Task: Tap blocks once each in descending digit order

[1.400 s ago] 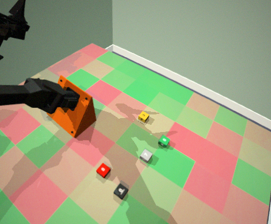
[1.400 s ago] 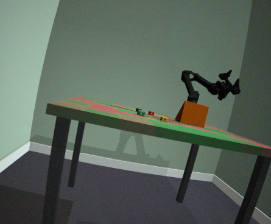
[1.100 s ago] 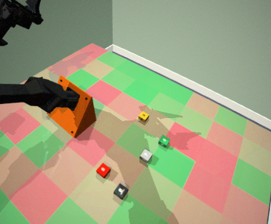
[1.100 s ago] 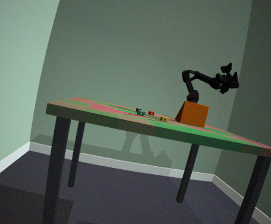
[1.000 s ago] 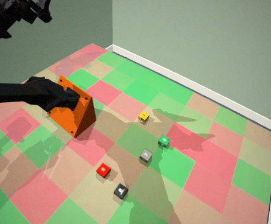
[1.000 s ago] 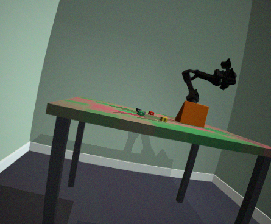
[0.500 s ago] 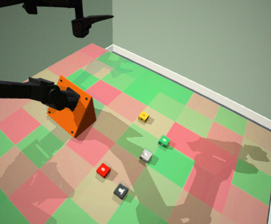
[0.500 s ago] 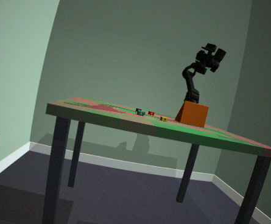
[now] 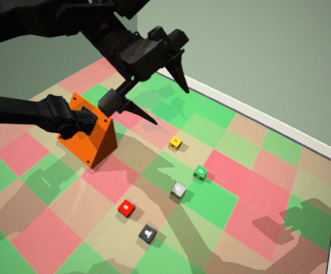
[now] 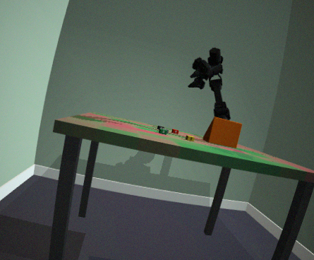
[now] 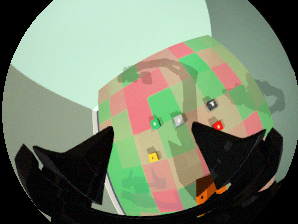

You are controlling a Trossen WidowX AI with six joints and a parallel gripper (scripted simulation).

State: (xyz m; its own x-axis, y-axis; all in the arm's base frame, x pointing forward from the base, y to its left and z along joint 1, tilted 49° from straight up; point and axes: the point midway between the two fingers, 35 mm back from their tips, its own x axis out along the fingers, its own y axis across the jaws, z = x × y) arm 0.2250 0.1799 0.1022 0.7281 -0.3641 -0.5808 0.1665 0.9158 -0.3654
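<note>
The red block is 270 mm below my gripper tip, 140 mm to the right of it and 10 mm behind it. From my gripper tip the other things lie so: yellow block (270 mm below, 120 mm to the left, 40 mm behind); grey block (270 mm below, 70 mm ahead, 10 mm to the right); green block (270 mm below, 90 mm ahead, 80 mm to the left).
</note>
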